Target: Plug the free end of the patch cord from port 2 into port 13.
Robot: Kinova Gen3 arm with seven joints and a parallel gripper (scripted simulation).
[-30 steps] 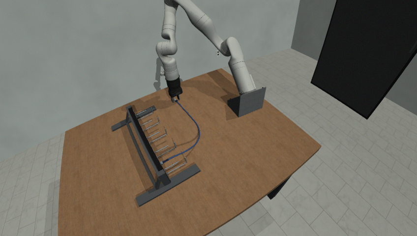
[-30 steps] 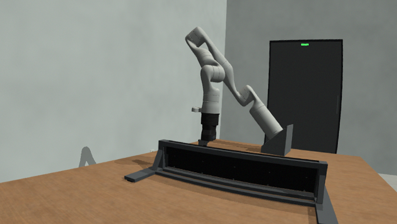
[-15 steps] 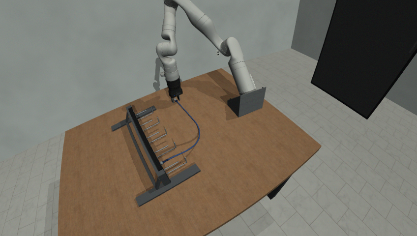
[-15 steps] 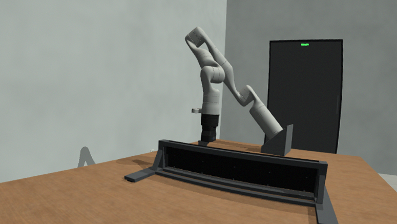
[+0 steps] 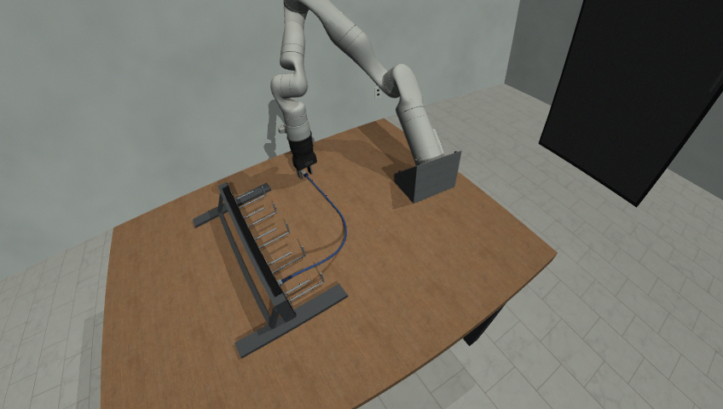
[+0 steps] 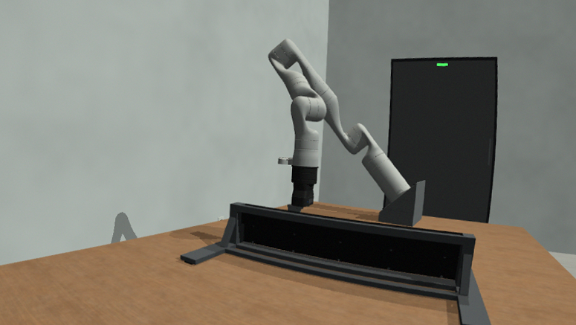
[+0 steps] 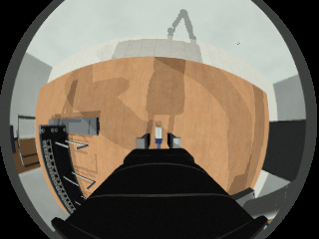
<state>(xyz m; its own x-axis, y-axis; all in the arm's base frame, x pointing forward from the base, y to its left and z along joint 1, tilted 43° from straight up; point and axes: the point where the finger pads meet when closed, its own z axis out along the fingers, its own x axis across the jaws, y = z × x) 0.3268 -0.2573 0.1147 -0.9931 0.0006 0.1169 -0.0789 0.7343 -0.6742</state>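
Now: hand 10 mm to the left of the pale plug and 10 mm above it.
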